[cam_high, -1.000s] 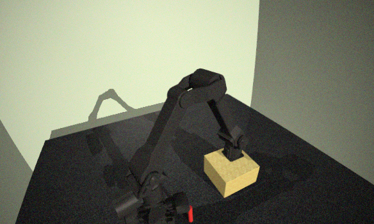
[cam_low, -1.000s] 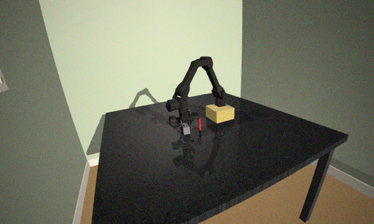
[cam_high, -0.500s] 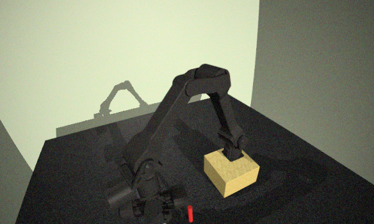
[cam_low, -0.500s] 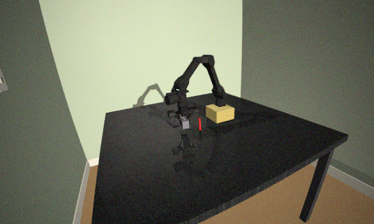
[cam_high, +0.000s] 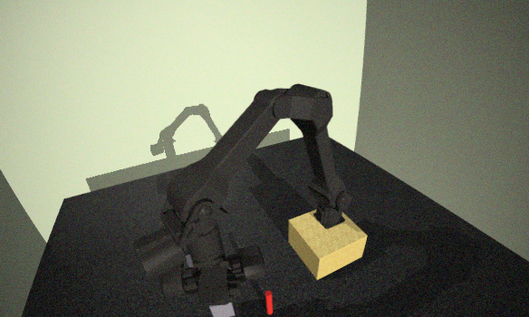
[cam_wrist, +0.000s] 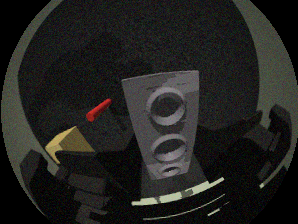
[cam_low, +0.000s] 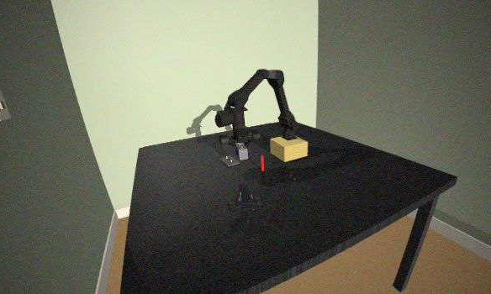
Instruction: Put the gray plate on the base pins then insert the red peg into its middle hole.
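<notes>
The base lies 160 mm to the right of my gripper tip, 90 mm below it and 20 mm ahead of it. Also, from my gripper tip: red peg: 90 mm behind, 60 mm below, 30 mm to the left; then gray plate: 30 mm above.
</notes>
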